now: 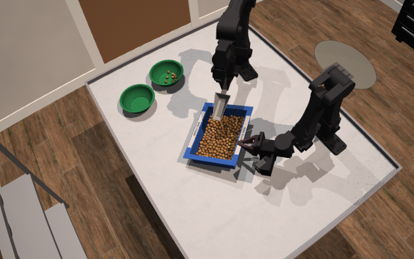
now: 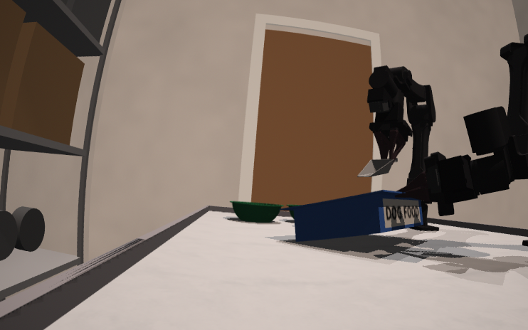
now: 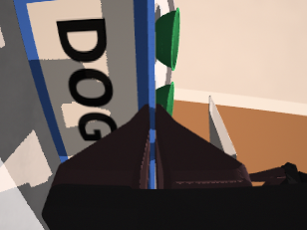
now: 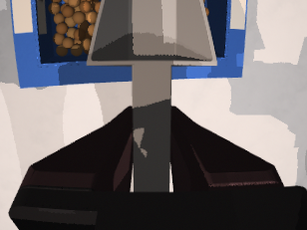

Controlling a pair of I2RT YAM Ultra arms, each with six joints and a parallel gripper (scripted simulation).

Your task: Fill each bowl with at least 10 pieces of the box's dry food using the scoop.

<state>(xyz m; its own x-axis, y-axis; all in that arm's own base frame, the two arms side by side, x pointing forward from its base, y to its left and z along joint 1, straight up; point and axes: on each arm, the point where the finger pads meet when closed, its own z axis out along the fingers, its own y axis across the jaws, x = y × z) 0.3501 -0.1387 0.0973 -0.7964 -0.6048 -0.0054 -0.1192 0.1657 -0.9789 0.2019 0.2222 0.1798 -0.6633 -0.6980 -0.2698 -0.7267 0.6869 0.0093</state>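
Now: the grey scoop 3 cm ahead of my right hand, 2 cm to the left of it and 2 cm below it.
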